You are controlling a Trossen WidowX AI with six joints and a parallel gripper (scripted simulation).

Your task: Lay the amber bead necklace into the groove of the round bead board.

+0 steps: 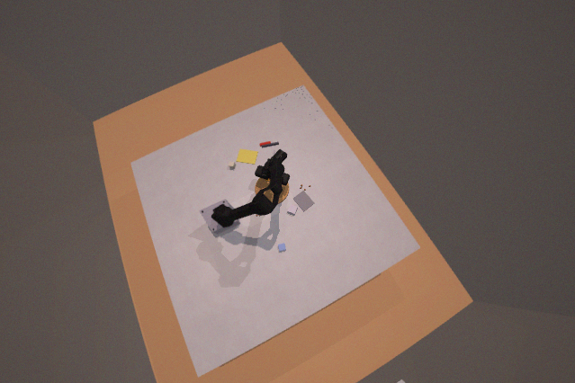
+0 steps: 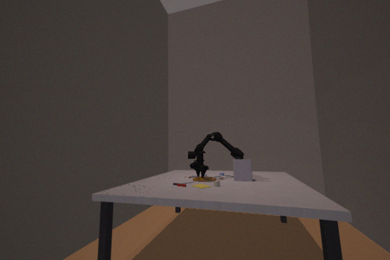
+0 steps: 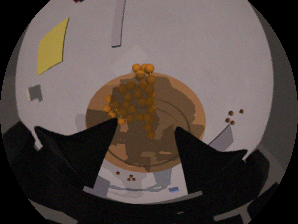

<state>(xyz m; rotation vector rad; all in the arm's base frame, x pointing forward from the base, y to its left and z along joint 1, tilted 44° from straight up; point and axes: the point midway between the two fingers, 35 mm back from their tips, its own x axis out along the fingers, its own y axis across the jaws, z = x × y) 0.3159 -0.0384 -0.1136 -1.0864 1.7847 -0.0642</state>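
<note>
Now: gripper tip 30 mm to the left of the round bead board, 30 mm past it and 10 mm above it. Also, from my gripper tip: thin grey bar 140 mm to the left, 70 mm ahead, 20 mm below; yellow pad 240 mm to the left, 60 mm behind, 20 mm below; grey square plate 190 mm to the right, 90 mm ahead, 20 mm below.
</note>
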